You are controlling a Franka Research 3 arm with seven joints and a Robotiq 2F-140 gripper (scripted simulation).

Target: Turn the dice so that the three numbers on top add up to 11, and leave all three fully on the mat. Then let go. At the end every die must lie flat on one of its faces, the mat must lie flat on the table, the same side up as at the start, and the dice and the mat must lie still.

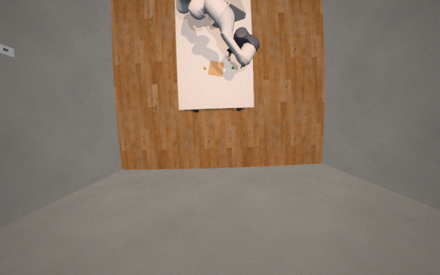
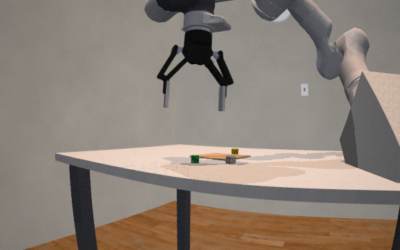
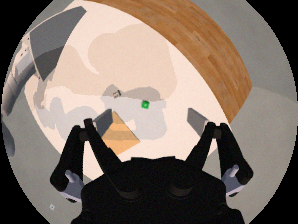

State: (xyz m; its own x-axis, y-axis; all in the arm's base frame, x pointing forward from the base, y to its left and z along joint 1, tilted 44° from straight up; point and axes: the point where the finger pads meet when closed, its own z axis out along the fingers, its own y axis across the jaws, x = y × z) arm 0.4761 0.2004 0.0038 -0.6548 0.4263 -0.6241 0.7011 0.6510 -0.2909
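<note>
Now: the yellow die 290 mm to the right of my hand, 140 mm below it and 10 mm behind it. The rest, counted from my hand: white die: 140 mm below, 90 mm behind, 50 mm to the right; then green die: 140 mm below, 10 mm to the right; then tan mat: 180 mm to the right, 150 mm below, 10 mm behind.
</note>
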